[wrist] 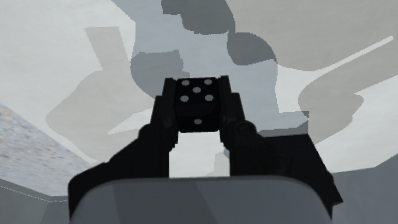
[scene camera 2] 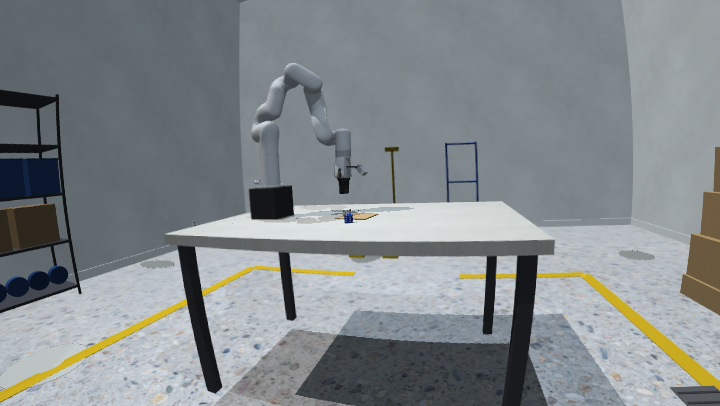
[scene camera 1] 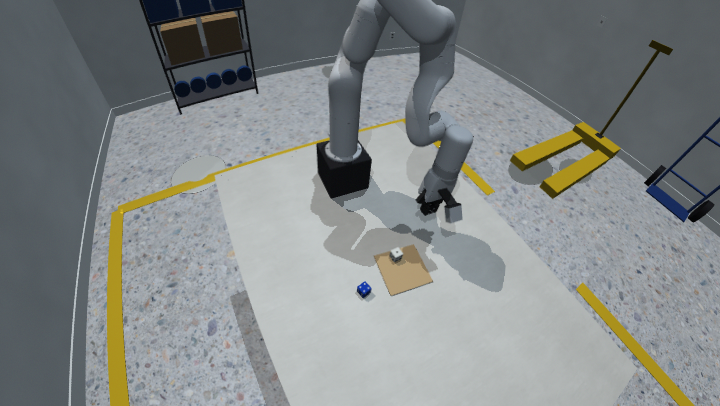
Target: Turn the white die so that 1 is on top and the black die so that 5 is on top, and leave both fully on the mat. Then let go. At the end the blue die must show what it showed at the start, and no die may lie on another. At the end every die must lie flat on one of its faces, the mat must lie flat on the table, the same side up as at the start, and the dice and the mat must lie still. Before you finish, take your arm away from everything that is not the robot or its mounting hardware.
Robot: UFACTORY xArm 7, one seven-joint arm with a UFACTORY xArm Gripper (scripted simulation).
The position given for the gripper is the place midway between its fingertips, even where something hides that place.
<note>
In view: the gripper (scene camera 1: 428, 210), a tan mat (scene camera 1: 410, 272) and a black die (wrist: 197, 106).
The gripper also shows in the wrist view (wrist: 197, 91). The wrist view does not show the tan mat: it is out of frame.
</note>
